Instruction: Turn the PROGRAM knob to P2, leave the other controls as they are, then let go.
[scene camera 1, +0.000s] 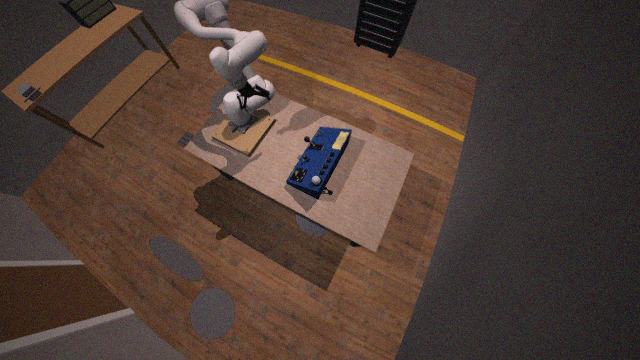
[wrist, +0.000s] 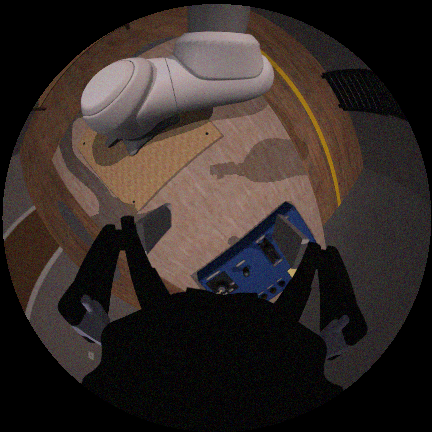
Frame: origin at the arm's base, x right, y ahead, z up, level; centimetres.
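Seen in the pictures: gripper, fingertip midpoint: (scene camera 1: 261, 108) (wrist: 222, 220); arm's base at its link origin: (scene camera 1: 243, 121).
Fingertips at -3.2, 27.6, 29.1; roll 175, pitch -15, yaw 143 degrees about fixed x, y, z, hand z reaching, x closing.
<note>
Pixels of each thing's top centre, then the offset from my fingertips to it, as dx, dy, dz. "spot": a spot on its surface instead.
- blue control panel at a spot on its surface: (wrist: 255, 275) (scene camera 1: 314, 159) spot: +2.8, +42.0, -21.2
- small black control at its top centre: (wrist: 248, 276) (scene camera 1: 306, 157) +4.9, +36.9, -19.0
- dark square plate with a control, top centre: (wrist: 223, 291) (scene camera 1: 297, 172) +16.8, +38.2, -19.6
- black-topped lever at its top centre: (wrist: 271, 252) (scene camera 1: 306, 137) -6.3, +29.5, -16.5
- white round knob at a spot on its surface: (scene camera 1: 316, 180) spot: +17.0, +53.5, -11.6
- small black part at a spot on its surface: (scene camera 1: 328, 191) spot: +12.8, +60.5, -32.8
- yellow label at a spot on its surface: (scene camera 1: 341, 140) spot: -17.2, +50.4, -15.6
The blue control panel (scene camera 1: 312, 161) (wrist: 255, 275) lies on the table. A row of small black knobs (scene camera 1: 328, 160) (wrist: 272, 290) runs along it. A small black control (scene camera 1: 305, 159) (wrist: 245, 270) and a dark square plate with a control (scene camera 1: 298, 174) (wrist: 220, 282) also show. The labels are too small to read, so I cannot tell which is the PROGRAM knob or where it points. My gripper (scene camera 1: 256, 100) (wrist: 222, 220) is wide open and empty. It is raised by the arm, away from the panel in the scene view. Its body hides the panel's lower part in the wrist view.
A black-topped lever (scene camera 1: 307, 139) and a white round knob (scene camera 1: 316, 180) stand up from the panel, and a small black part (scene camera 1: 327, 191) sticks out at its end. A yellow label (scene camera 1: 341, 140) lies on it. A wooden board (scene camera 1: 255, 140) (wrist: 165, 170) lies beneath the arm.
</note>
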